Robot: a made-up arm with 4 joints.
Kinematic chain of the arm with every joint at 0, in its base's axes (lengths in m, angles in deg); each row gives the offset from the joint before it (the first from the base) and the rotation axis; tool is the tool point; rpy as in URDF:
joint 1: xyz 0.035 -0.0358 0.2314 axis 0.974 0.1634 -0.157
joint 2: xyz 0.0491 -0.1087 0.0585 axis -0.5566 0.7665 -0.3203
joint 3: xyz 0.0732 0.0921 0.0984 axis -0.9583 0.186 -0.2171
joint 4: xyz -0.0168 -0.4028 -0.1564 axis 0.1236 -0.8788 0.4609
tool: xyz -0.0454 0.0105 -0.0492 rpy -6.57 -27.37 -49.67
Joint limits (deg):
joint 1: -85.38..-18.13
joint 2: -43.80..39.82
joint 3: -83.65..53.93
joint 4: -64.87..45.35
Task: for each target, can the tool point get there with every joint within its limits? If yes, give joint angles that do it. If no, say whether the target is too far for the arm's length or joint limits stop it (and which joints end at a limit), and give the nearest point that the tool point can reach.
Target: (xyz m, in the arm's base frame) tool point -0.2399 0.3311 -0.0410
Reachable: no: joint limits stop it (at a limit: joint 2, joint 3) | nearest point 0.2691 0.1852 0.0543 | short by 0.538 m
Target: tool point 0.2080 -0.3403 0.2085
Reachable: yes | joints -24.94 -14.35 -21.77 -37.16
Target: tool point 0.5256 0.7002 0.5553
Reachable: no: too far | nearest point 0.0313 0.3752 0.5703 | short by 0.592 m
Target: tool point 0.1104 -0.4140 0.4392
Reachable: yes | joints -28.41 -0.64 8.50 11.20
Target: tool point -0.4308 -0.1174 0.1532
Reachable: no: joint limits stop it (at a limit: joint 1, joint 2) | nearest point 0.0208 -0.3549 0.1222 | short by 0.511 m
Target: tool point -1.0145 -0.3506 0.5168
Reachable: no: too far | nearest point -0.0377 -0.3912 0.5706 | short by 0.979 m
